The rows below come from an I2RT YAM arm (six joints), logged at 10 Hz.
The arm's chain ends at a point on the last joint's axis. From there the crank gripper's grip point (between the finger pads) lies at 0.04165 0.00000 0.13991 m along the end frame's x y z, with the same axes.
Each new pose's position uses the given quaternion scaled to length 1; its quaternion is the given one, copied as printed.
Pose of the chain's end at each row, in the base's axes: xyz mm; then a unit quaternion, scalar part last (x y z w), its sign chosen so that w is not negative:
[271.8 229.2 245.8 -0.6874 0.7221 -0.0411 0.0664]
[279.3 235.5 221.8 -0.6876 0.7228 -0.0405 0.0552]
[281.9 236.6 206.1 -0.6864 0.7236 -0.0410 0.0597]
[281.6 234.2 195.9 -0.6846 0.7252 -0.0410 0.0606]
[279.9 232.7 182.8 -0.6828 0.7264 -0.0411 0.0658]
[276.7 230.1 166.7 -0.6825 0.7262 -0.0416 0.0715]
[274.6 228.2 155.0 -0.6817 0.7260 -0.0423 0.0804]
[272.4 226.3 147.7 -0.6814 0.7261 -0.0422 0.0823]
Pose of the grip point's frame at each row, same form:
[291.2 192.1 106.0 -0.6874 0.7221 -0.0411 0.0664]
[296.2 196.3 82.2 -0.6876 0.7228 -0.0405 0.0552]
[299.8 198.2 66.4 -0.6864 0.7236 -0.0410 0.0597]
[299.5 195.9 56.2 -0.6846 0.7252 -0.0410 0.0606]
[298.7 195.4 42.9 -0.6828 0.7264 -0.0411 0.0658]
[296.8 193.8 26.7 -0.6825 0.7262 -0.0416 0.0715]
[296.6 193.4 14.9 -0.6817 0.7260 -0.0423 0.0804]
[294.8 191.9 7.6 -0.6814 0.7261 -0.0422 0.0823]

